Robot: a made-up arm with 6 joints.
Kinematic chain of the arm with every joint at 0, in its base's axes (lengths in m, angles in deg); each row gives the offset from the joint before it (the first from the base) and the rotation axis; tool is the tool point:
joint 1: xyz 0 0 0.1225 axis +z
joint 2: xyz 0 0.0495 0 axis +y
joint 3: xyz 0 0 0.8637 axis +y
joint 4: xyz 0 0 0.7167 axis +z
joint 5: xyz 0 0 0 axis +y
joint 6: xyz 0 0 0.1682 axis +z
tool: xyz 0 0 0
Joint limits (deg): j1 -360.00..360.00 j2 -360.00..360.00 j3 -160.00..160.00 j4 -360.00..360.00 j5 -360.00..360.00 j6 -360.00..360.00
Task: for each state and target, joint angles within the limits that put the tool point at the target. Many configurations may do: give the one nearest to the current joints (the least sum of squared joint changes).
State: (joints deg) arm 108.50 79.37 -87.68 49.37 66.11 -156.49
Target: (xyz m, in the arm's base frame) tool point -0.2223 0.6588 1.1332
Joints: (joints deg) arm 95.13 74.49 -93.17 47.99 64.68 -156.49
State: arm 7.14 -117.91 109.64 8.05 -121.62 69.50
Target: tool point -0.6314 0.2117 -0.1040
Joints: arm -15.19 -153.30 137.71 5.09 -134.21 69.50
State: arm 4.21 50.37 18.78 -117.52 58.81 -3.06
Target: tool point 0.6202 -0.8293 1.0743
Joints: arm -47.07 20.26 62.15 -105.31 81.07 -3.06
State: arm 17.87 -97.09 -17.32 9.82 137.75 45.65
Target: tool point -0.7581 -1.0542 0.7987
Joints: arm 56.99 -65.42 -3.47 6.08 138.16 45.65
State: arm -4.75 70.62 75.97 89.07 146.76 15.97
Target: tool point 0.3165 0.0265 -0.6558
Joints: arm -17.99 120.46 111.72 83.77 153.94 15.97
